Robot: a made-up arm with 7 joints. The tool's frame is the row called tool. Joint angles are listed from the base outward. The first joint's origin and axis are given. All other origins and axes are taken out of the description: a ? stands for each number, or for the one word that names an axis. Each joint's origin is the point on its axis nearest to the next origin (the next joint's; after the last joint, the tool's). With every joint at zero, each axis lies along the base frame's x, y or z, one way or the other. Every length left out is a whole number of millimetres.
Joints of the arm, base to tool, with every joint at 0 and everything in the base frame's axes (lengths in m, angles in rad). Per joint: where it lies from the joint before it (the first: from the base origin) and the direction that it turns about. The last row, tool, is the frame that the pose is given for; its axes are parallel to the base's.
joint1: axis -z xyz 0 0 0.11
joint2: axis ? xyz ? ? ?
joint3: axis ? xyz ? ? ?
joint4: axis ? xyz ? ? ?
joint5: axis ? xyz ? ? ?
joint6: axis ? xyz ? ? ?
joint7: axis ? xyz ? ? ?
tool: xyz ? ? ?
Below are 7 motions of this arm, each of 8 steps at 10 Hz.
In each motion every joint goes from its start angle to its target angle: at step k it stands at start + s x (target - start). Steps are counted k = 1, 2, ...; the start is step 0. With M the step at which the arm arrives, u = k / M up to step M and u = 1 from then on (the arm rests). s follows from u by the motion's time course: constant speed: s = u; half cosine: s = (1 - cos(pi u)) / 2; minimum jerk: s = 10 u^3 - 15 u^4 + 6 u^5.
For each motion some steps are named. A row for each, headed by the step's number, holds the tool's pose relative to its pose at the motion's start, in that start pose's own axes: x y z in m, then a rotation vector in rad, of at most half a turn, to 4 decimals.
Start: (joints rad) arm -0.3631 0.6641 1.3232 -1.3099 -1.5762 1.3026 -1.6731
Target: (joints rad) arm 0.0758 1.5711 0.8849 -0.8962 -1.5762 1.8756 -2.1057
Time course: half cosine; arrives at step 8
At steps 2, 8:
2: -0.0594 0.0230 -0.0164 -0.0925 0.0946 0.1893
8: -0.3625 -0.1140 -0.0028 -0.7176 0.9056 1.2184

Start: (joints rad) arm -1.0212 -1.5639 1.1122 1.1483 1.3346 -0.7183 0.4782
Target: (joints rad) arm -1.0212 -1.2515 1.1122 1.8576 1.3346 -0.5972 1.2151
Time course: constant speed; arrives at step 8
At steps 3, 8:
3: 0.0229 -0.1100 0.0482 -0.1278 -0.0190 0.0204
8: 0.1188 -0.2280 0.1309 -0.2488 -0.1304 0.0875

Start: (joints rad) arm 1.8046 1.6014 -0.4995 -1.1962 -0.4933 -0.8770 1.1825
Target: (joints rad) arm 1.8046 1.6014 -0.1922 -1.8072 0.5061 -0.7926 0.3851
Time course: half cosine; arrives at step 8
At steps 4, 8:
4: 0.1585 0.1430 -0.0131 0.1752 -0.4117 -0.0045
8: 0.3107 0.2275 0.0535 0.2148 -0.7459 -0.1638

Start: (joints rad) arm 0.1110 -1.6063 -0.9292 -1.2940 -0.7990 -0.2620 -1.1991
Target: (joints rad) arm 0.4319 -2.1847 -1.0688 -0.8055 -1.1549 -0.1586 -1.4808
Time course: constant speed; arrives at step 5
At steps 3, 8:
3: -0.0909 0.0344 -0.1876 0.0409 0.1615 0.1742
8: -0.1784 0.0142 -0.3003 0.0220 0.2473 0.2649

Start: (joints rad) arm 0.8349 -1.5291 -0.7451 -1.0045 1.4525 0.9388 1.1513
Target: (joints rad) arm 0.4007 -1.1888 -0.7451 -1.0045 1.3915 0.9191 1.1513
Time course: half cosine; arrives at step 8
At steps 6, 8:
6: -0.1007 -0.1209 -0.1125 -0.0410 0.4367 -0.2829
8: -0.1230 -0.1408 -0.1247 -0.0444 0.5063 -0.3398

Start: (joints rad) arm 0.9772 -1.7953 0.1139 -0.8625 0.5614 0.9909 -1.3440
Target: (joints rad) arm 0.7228 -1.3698 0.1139 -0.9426 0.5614 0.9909 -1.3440
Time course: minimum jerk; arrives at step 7
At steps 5, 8:
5: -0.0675 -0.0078 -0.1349 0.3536 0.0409 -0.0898
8: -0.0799 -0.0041 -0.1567 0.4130 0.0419 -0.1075

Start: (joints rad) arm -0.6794 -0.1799 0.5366 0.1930 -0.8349 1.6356 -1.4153
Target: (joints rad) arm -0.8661 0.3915 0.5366 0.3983 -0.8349 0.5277 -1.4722
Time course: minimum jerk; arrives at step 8
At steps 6, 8:
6: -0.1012 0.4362 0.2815 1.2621 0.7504 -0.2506
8: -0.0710 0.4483 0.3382 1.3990 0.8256 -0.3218

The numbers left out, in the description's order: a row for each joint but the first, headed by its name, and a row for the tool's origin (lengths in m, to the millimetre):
joint2: axis +y, xyz -0.16 0.05 0
joint3: axis +x, xyz -0.32 0 -0.01
joint4: axis +y, xyz 0 0.24 -0.03
joint5: axis -x, xyz -0.01 0 0.1
joint6: axis -y, xyz 0 0.09 0.15
joint7: axis -z, xyz -0.02 0 -0.53
tool: xyz 0.01 -0.02 0

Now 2 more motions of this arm.
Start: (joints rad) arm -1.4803 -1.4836 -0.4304 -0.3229 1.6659 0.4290 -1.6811
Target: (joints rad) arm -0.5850 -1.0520 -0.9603 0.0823 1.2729 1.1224 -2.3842
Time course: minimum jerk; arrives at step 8
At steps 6, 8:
6: 0.3038 -0.1845 0.1470 -0.6252 0.4898 1.7943
8: 0.3463 -0.1555 0.1370 -0.6364 0.5140 2.0093

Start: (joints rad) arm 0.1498 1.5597 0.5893 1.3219 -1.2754 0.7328 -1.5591
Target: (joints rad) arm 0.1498 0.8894 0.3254 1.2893 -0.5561 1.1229 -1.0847
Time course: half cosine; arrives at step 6
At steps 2, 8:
2: -0.0414 -0.1066 -0.0125 -0.1992 0.0984 0.1687
8: 0.0921 -0.3962 0.0665 -0.9018 0.0677 0.6747

